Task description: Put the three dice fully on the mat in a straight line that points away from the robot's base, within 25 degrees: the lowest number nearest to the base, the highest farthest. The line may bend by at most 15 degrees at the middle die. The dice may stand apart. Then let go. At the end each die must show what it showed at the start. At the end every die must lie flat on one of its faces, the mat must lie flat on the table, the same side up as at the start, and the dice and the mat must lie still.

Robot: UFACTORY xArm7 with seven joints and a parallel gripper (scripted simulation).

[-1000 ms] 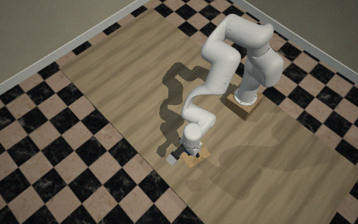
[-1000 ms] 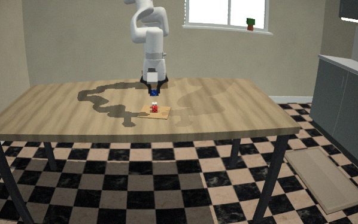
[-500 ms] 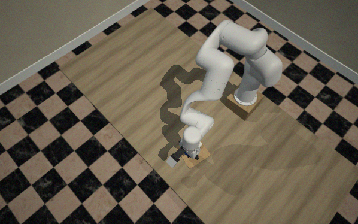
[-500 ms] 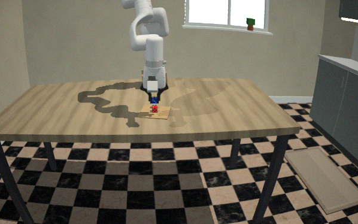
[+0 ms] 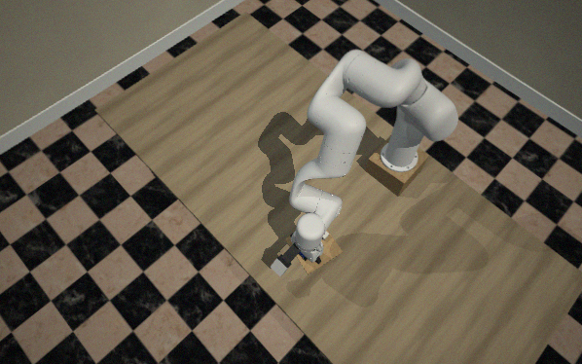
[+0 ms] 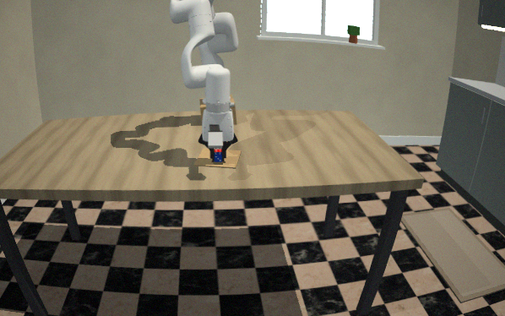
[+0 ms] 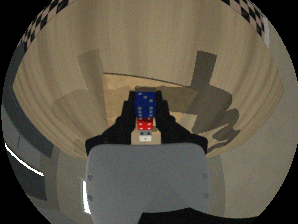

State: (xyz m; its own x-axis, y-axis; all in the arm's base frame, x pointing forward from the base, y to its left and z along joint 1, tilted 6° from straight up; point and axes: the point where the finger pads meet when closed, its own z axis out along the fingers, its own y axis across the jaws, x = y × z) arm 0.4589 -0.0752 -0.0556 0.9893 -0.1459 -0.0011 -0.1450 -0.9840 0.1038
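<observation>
The red die lies 40 mm behind my hand, 10 mm to the left of it and 20 mm below it. From my hand the other things lie so: blue die 10 mm below; then white die 90 mm behind, 20 mm to the left, 20 mm below; then tan mat 40 mm behind, 10 mm to the left, 30 mm below.
</observation>
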